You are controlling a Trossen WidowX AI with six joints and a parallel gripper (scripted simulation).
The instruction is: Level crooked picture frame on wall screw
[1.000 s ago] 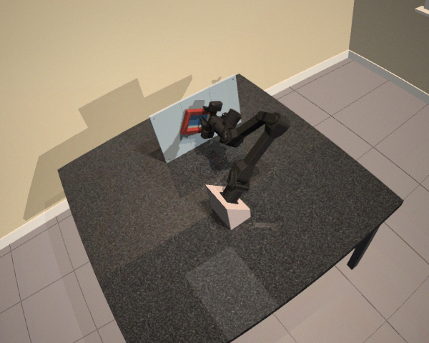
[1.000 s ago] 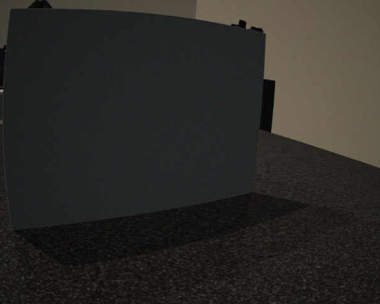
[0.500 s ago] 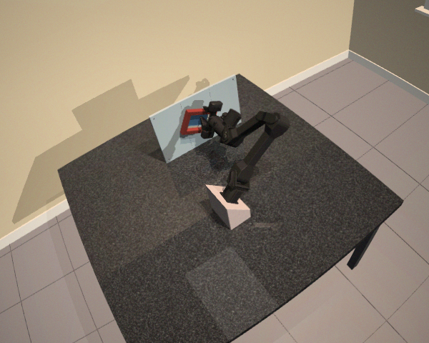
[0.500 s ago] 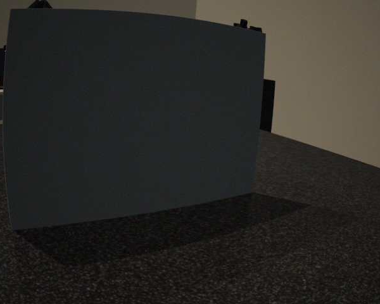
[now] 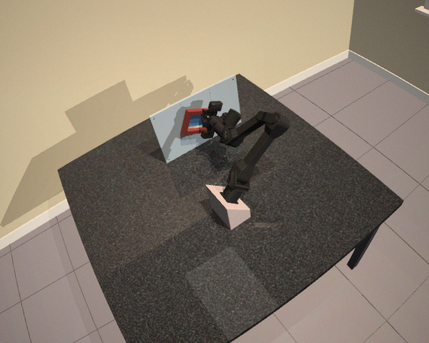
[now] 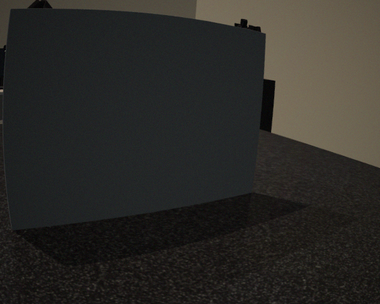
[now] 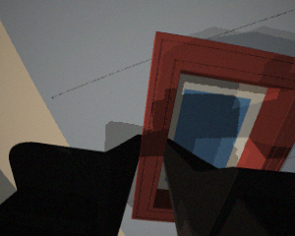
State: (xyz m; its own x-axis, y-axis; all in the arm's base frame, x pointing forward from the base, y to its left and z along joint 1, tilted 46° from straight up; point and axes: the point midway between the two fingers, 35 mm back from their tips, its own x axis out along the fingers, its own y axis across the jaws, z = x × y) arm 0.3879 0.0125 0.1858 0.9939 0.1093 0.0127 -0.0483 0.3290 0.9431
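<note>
The picture frame lies 50 mm below my gripper tip, 30 mm to the left of it and 10 mm ahead of it. Round my gripper tip: grey wall panel (60 mm below, 20 mm ahead, 10 mm to the left).
</note>
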